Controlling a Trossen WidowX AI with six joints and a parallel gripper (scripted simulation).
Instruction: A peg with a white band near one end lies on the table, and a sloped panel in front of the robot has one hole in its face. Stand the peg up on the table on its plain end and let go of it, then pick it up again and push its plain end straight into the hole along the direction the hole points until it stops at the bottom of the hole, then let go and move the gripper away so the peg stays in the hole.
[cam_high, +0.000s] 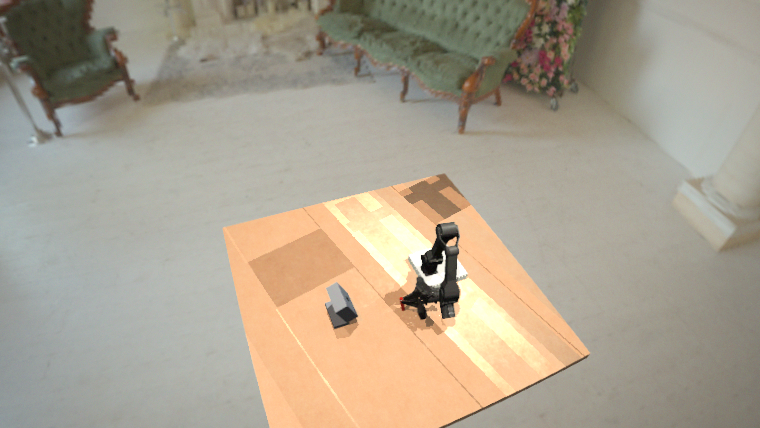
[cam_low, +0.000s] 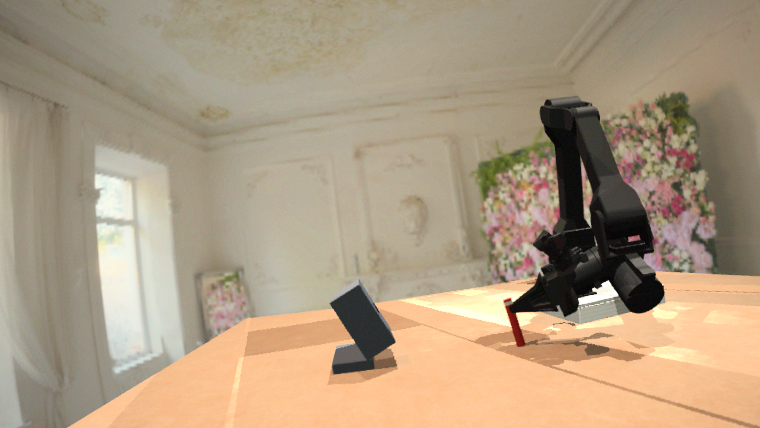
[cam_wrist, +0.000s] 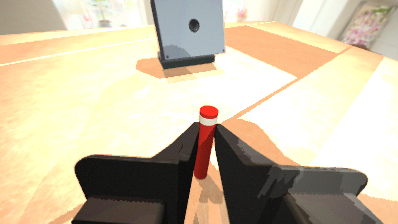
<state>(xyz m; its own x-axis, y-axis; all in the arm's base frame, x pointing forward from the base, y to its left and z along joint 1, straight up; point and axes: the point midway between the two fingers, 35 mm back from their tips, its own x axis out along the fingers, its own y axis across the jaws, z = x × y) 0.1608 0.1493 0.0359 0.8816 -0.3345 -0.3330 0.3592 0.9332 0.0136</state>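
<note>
My gripper tip is now 10 mm above the red peg. The rest, counted from my gripper tip: grey sloped panel 240 mm ahead, 60 mm to the right, 10 mm above; grey foot 270 mm ahead, 60 mm to the right, 60 mm below.
</note>
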